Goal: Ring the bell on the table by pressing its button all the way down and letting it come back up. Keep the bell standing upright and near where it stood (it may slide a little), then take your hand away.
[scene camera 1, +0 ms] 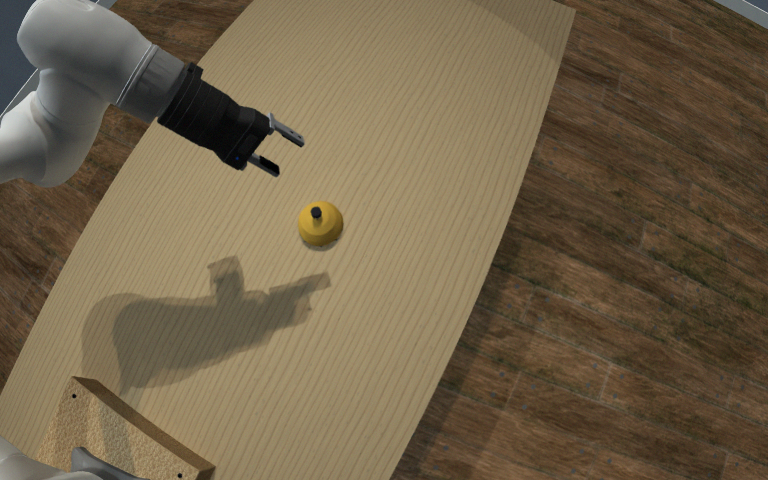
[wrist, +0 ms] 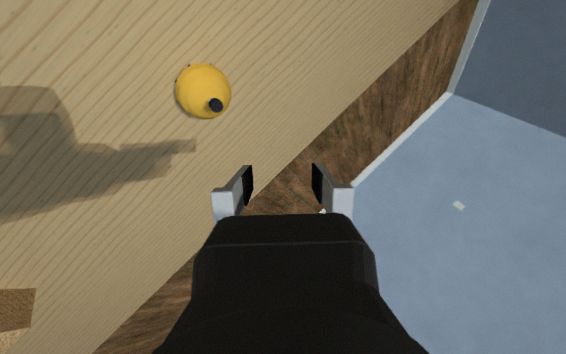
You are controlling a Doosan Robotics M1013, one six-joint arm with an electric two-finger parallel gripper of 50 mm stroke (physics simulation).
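Places are measured from the arm's base along level axes (x right, y back, z down), in metres.
Pixels of known places: gripper, between the fingertips: (scene camera 1: 289, 157) (wrist: 282, 176).
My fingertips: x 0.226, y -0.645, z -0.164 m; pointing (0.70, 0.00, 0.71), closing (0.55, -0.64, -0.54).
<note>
Ahead of a thing's pixels: the offset from my fingertips to its top centre. Level surfaces: height alone.
The yellow dome-shaped bell {dy +0.005, dx +0.013, dz +0.175 m} (scene camera 1: 325, 229) (wrist: 200, 87) stands upright on the pale wooden table {dz +0.241 m} (scene camera 1: 396, 141) (wrist: 280, 65). Its black button {dy +0.005, dx +0.013, dz +0.175 m} (scene camera 1: 316, 212) (wrist: 215, 105) sticks up from the top. My gripper (scene camera 1: 291, 158) (wrist: 282, 176) is open with nothing between its fingers. It is raised above the table and apart from the bell, up and to the left of it in the scene view. In the wrist view the bell lies up and to the left of the fingers.
A wooden block-like base (scene camera 1: 135, 418) (wrist: 15, 307) stands at the lower left of the table in the scene view, with grey and white parts over it. The arm's shadow lies on the table left of the bell. Wooden floor (scene camera 1: 640, 283) (wrist: 395, 85) shows beyond the table edges.
</note>
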